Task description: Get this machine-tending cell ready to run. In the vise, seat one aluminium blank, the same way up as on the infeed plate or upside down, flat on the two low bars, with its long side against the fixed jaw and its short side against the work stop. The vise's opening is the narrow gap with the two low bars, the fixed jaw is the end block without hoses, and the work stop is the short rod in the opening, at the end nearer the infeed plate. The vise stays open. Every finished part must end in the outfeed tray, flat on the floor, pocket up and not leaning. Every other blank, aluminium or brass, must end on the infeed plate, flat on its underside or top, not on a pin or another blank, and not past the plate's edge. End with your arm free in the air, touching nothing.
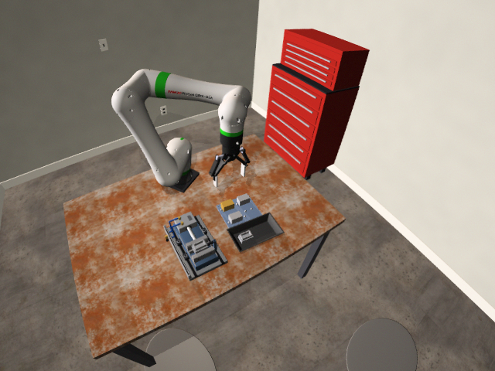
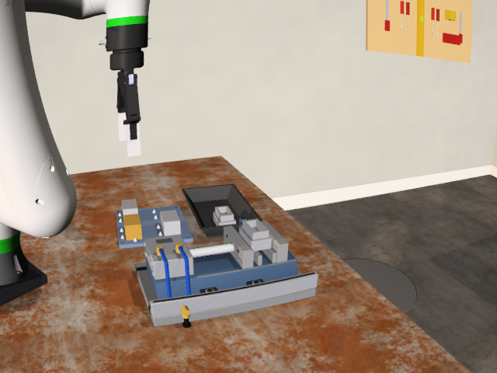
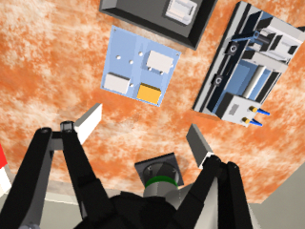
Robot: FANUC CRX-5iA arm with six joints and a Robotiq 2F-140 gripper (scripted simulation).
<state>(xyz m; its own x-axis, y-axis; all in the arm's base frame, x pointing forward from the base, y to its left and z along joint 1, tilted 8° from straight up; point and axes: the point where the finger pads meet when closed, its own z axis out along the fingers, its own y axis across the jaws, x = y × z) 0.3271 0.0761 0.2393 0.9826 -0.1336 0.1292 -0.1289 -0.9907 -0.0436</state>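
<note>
My hand is 1 cm past the brass blank, 1 cm to the left of it and 19 cm above it. From my hand the other things lie so: vise: 8 cm ahead, 27 cm to the right, 18 cm below.
</note>
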